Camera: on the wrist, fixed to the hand. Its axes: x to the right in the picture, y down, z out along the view.
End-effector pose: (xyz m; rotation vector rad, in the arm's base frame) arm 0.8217 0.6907 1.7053 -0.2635 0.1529 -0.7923
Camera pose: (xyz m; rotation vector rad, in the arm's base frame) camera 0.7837 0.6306 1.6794 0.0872 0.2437 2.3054
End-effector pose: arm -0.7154 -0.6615 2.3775 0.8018 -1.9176 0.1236
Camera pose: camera -0.6521 -0.6970 2.3988 2.3963 1.1091 -1.4217
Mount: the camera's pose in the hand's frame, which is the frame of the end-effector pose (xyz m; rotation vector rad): 0.0178 -0.0588 -0.0442 -0.0688 -0.1402 3.1046
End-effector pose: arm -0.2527 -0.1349 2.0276 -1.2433 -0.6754 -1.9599
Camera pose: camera -0.3282 -0.1366 2.0229 -0.6819 1.0457 0.7833
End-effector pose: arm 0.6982 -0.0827 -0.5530 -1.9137 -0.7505 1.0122
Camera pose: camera 0.7378 -0.0575 -0.4936 0.7539 -1.8186 -1.1158
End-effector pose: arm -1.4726 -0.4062 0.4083 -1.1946 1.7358 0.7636
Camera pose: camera -1.4342 -0.4714 0.4108 -1.8587 -1.2461 -1.2791
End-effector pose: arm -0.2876 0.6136 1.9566 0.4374 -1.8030 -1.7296
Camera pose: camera -0.2836 0.5622 1.9012 -1.6292 -0.4003 0.6059
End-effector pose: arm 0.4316 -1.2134 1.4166 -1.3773 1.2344 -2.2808
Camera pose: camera 0.3999 -1.1618 1.4620 0.8050 1.0480 0.2586
